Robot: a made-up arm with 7 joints. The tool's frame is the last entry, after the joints.
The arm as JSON. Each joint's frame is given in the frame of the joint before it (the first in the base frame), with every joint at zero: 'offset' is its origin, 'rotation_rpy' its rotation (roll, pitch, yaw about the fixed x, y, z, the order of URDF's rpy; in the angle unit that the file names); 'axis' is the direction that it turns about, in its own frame. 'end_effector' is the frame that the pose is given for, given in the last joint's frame.
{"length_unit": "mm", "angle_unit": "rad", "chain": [
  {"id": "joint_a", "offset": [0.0, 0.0, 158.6], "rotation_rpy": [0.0, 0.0, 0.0], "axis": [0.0, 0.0, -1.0]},
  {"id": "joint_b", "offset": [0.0, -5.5, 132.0], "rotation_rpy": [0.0, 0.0, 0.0], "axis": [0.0, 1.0, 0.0]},
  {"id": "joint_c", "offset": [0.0, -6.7, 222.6], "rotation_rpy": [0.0, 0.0, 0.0], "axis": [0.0, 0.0, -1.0]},
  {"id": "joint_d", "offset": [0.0, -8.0, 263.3], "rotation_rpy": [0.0, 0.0, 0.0], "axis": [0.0, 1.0, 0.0]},
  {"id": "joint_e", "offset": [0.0, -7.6, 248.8], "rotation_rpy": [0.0, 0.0, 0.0], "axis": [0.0, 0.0, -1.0]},
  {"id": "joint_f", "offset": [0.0, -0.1, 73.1], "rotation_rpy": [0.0, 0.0, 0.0], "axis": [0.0, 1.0, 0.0]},
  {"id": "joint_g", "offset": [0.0, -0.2, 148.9], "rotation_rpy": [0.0, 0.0, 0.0], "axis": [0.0, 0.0, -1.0]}
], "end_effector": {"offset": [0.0, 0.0, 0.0], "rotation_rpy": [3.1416, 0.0, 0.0]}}
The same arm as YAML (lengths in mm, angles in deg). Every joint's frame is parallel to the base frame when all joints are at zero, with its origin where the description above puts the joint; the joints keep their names.
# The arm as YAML. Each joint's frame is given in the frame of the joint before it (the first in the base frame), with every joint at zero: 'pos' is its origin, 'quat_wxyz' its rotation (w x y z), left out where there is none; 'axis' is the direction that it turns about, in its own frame. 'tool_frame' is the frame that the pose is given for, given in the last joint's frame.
length_unit: mm
angle_unit: deg
joints:
  - joint: joint_a
    pos: [0.0, 0.0, 158.6]
    axis: [0.0, 0.0, -1.0]
  - joint: joint_b
    pos: [0.0, -5.5, 132.0]
    axis: [0.0, 1.0, 0.0]
  - joint: joint_c
    pos: [0.0, -6.7, 222.6]
    axis: [0.0, 0.0, -1.0]
  - joint: joint_d
    pos: [0.0, -8.0, 263.3]
    axis: [0.0, 1.0, 0.0]
  - joint: joint_e
    pos: [0.0, -7.6, 248.8]
    axis: [0.0, 0.0, -1.0]
  - joint: joint_f
    pos: [0.0, -0.1, 73.1]
    axis: [0.0, 1.0, 0.0]
  - joint: joint_g
    pos: [0.0, -0.2, 148.9]
    axis: [0.0, 0.0, -1.0]
tool_frame:
  pos: [0.0, 0.0, 0.0]
  quat_wxyz: [0.000004, -1.0, 0.0, 0.0]

